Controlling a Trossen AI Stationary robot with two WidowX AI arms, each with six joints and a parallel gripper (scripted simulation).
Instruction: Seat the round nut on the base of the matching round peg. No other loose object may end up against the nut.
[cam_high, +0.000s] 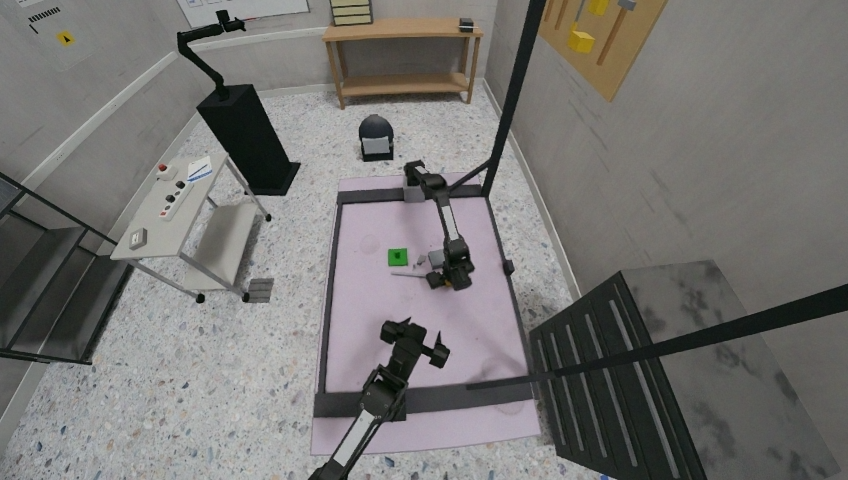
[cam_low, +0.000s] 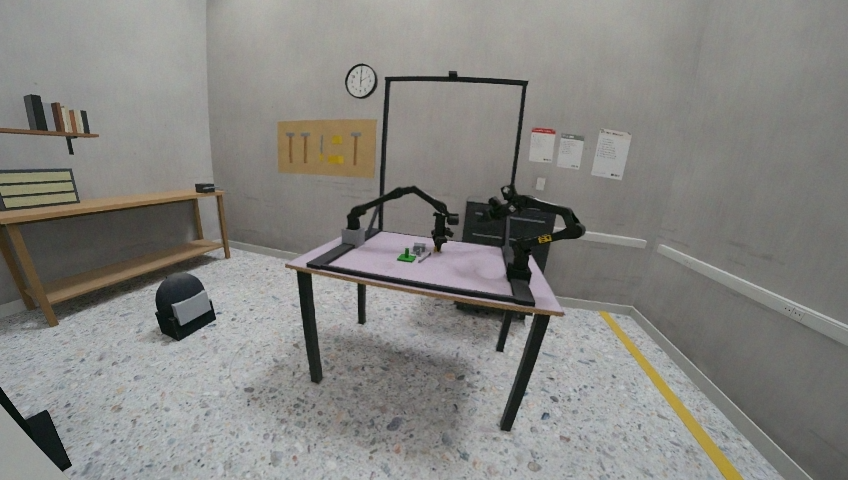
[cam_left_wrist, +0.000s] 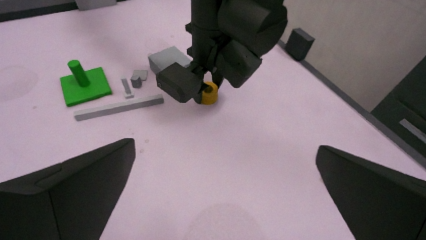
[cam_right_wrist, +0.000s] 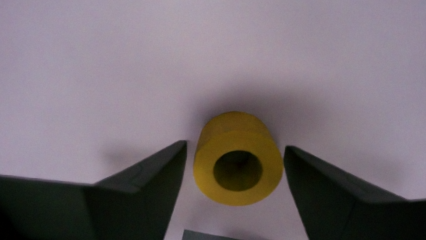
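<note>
Right now my right hand is 130 mm short of the small grey piece, 70 mm to the left of it and 30 mm above it. From my right hand the other things lie so: long grey bar (160 mm ahead, 20 mm to the right, 30 mm below).
</note>
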